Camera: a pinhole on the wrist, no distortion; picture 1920 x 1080 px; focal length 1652.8 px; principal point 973.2 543.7 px. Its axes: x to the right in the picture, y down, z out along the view. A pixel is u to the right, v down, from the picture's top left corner.
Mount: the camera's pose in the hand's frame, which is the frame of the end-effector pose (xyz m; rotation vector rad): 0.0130 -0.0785 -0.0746 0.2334 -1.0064 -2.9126
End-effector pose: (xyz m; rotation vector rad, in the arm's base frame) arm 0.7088 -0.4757 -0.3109 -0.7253 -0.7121 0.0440
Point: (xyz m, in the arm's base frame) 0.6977 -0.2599 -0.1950
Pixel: 113.1 737.2
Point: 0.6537 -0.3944 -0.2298
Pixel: 588.9 1046.1
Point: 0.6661 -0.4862 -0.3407
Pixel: 1621.6 342.9
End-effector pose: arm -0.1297 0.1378 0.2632 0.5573 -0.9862 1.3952
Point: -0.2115 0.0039 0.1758
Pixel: 1738.7 373.9
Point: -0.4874 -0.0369 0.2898
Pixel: 872.0 167.3
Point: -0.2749 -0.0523 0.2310
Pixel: 1348.9 534.8
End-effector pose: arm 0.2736 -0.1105 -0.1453 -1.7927 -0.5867 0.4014
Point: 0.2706 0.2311 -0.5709
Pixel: 216.8 453.7
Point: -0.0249 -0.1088 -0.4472
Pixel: 1614.2 398.7
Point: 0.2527 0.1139 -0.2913
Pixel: 207.1 848.8
